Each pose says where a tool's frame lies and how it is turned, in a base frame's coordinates. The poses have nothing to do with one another.
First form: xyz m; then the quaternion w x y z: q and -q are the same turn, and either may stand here.
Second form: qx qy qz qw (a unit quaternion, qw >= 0); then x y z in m. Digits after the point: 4 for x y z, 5 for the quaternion.
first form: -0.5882 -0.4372 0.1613 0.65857 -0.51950 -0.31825 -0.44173
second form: -0.51950 -0.31825 -0.44173 0.65857 -0.5882 -0.4372 0.1613
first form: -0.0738 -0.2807 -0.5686 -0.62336 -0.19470 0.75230 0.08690
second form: 0.19470 -0.75230 -0.08690 0.62336 -0.0738 -0.2807 -0.5686
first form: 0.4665 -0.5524 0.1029 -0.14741 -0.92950 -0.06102 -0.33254
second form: 0.92950 0.06102 0.33254 0.14741 0.4665 -0.5524 0.1029
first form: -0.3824 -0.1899 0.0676 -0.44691 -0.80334 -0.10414 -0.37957
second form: 0.80334 0.10414 0.37957 0.44691 -0.3824 -0.1899 0.0676
